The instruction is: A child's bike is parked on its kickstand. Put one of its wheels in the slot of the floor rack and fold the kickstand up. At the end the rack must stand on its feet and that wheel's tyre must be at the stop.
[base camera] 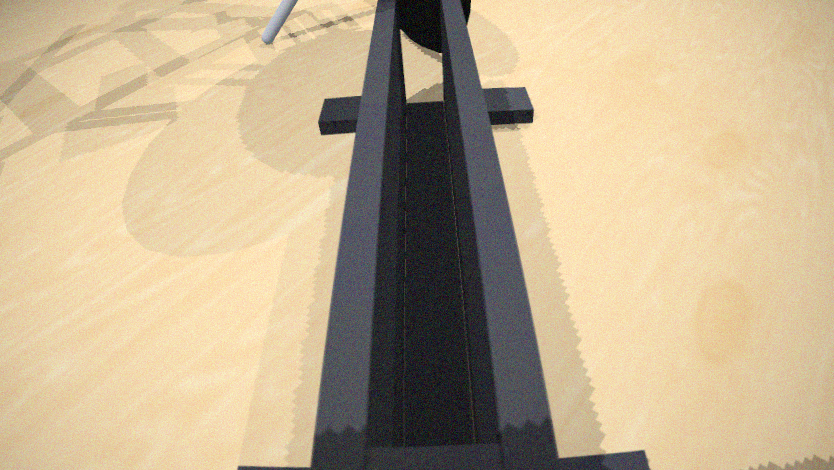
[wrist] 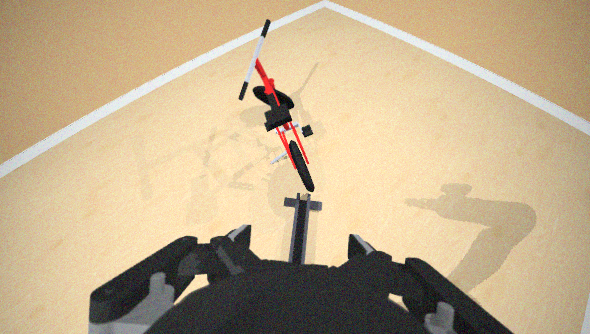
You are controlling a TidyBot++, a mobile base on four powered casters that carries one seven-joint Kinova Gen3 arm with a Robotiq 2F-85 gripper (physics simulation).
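Places are measured from the arm's base along level axes (x left, y back, z up), in metres.
Pixels of known places: gripper, between the fingertips: [wrist: 299,240].
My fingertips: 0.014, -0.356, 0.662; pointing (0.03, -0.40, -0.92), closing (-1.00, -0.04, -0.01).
Note:
For each thing: its top centre in the pictures, then the offset to it from my fingertips, as dx, dy, dz. "spot": a spot on its surface instead.
- dark floor rack, centre of its top: [base camera: 421,97] [wrist: 299,238] +0.003, -0.065, -0.898
- red child's bike, a spot on its surface: [wrist: 265,75] spot: +0.327, -0.950, -0.529
- pedal, centre of its top: [wrist: 307,129] +0.035, -0.785, -0.816
- foot, a spot on its surface: [base camera: 606,461] spot: -0.106, +0.149, -1.038
The dark floor rack [base camera: 350,262] [wrist: 315,205] stands on its cross feet, its slot running away from the base. The red child's bike [wrist: 265,75] stands upright beyond the rack's far end, its handlebar [wrist: 256,52] farthest away. Its rear wheel [wrist: 301,165] [base camera: 423,23] is outside the slot, close to the far end and slightly right of it in the wrist view. Whether they touch is unclear. The silver kickstand [wrist: 279,158] [base camera: 277,24] is down at the bike's left. My gripper [wrist: 299,240] is open and empty, high above the floor; the rack shows between its fingertips.
A pedal [wrist: 307,131] sticks out at the bike's right. Walls with white baseboards [wrist: 150,90] meet in a corner behind the bike. The arm's shadow lies on the floor at the right in the wrist view. The rack's near foot [base camera: 606,461] shows at the base camera's lower edge.

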